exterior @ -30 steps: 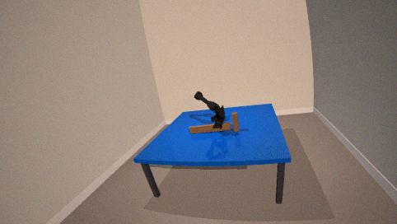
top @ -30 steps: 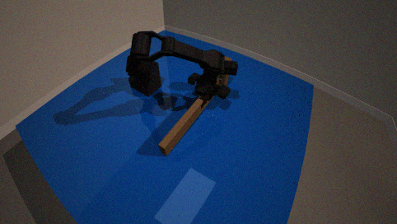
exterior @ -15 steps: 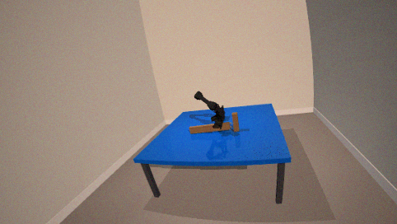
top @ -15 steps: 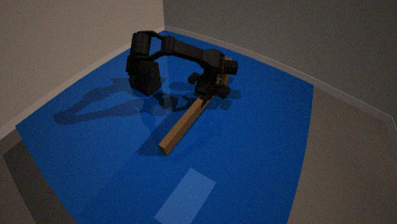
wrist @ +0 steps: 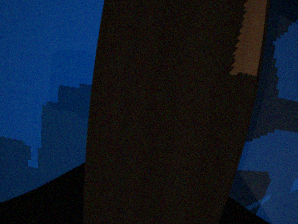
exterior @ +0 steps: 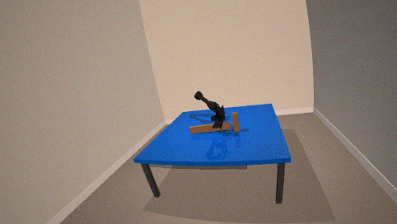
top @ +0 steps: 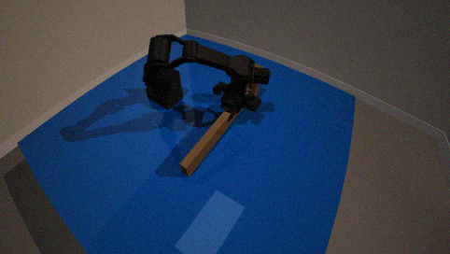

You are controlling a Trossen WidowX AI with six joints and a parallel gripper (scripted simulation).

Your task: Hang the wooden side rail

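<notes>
Now: gripper tip 150 mm to the right of the headboard post and 40 mm below it.
</notes>
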